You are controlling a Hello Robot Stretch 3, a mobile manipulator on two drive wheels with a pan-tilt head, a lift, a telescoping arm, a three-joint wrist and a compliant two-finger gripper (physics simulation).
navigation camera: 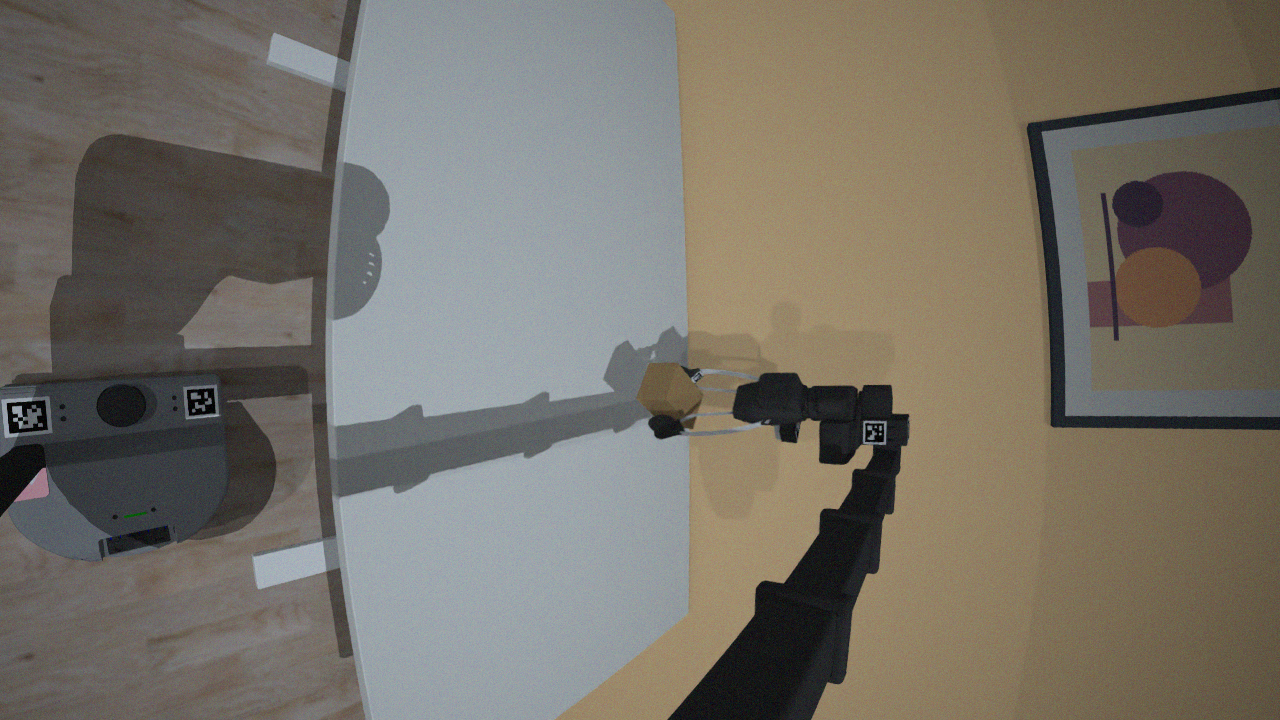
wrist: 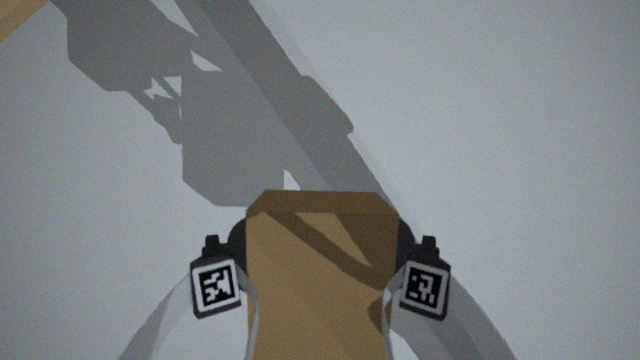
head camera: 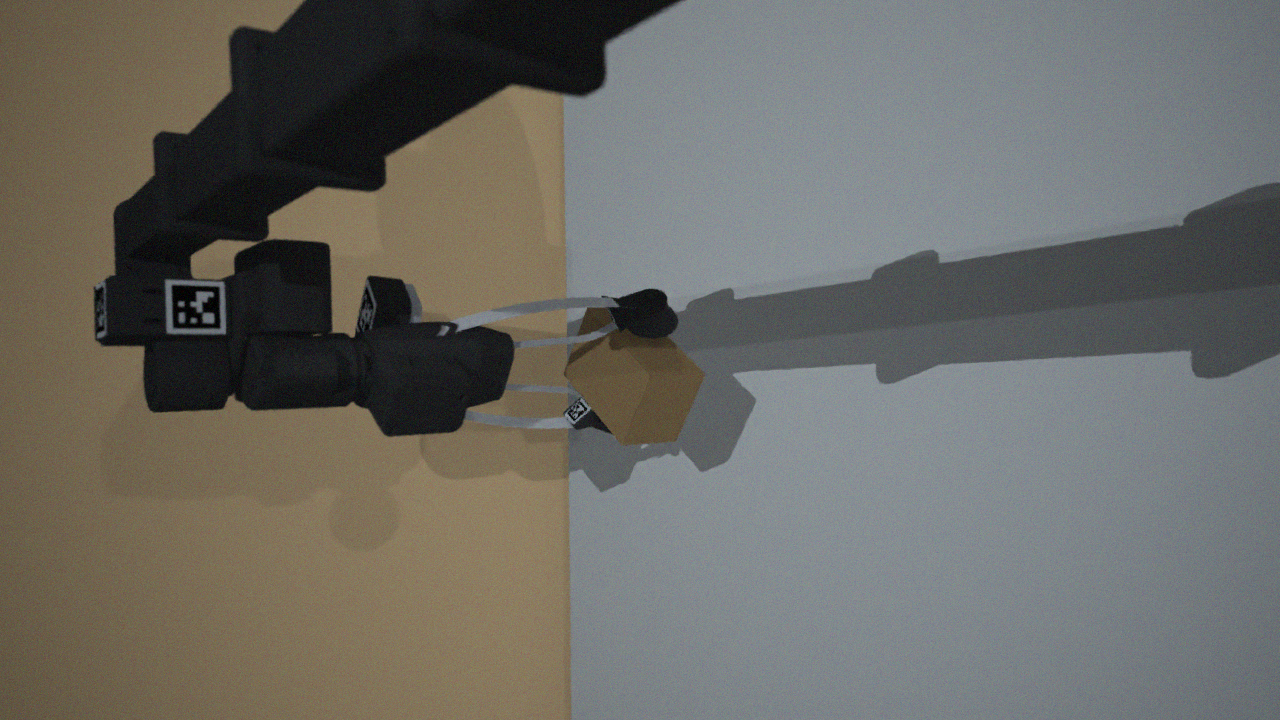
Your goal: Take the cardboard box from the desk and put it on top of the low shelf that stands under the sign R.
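Where they show: robot's base, origin of the base link: [navigation camera: 122, 403].
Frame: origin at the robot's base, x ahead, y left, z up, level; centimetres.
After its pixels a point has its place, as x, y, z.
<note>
The tan cardboard box [head camera: 660, 386] {-0.4, -58.0, 88.2} [navigation camera: 665, 390] {0.0, -58.3, 89.0} [wrist: 320, 310] is between the two fingertips of my gripper [head camera: 618, 365] {-2.3, -64.0, 84.0} [navigation camera: 679, 400] {-2.3, -64.0, 84.0} [wrist: 321, 243] {-2.3, -64.0, 84.0}, which is shut on it. The fingertips press on two opposite sides of the box. The box hangs above the pale grey desk [head camera: 895, 555] {12.6, -51.8, 72.0} [navigation camera: 501, 223] {24.3, -44.3, 72.0} [wrist: 525, 125], near the wall side; its shadow lies on the desk top, apart from it. Its lower side is hidden. The low shelf and the sign R do not show in these views.
My arm [head camera: 402, 98] {-8.6, -30.7, 118.1} [navigation camera: 805, 582] {-8.6, -28.0, 117.2} reaches out over the desk. A tan wall [head camera: 268, 608] {18.5, -99.8, 102.9} [navigation camera: 850, 179] {38.9, -101.0, 109.7} stands behind the desk, with a framed picture [navigation camera: 1049, 268] {17.2, -97.4, 145.0}. My base [navigation camera: 134, 465] {-10.3, -1.0, 16.0} stands on the wooden floor [navigation camera: 179, 71] {71.5, -8.5, 0.0} by the desk's near edge. White desk legs [navigation camera: 295, 564] show there.
</note>
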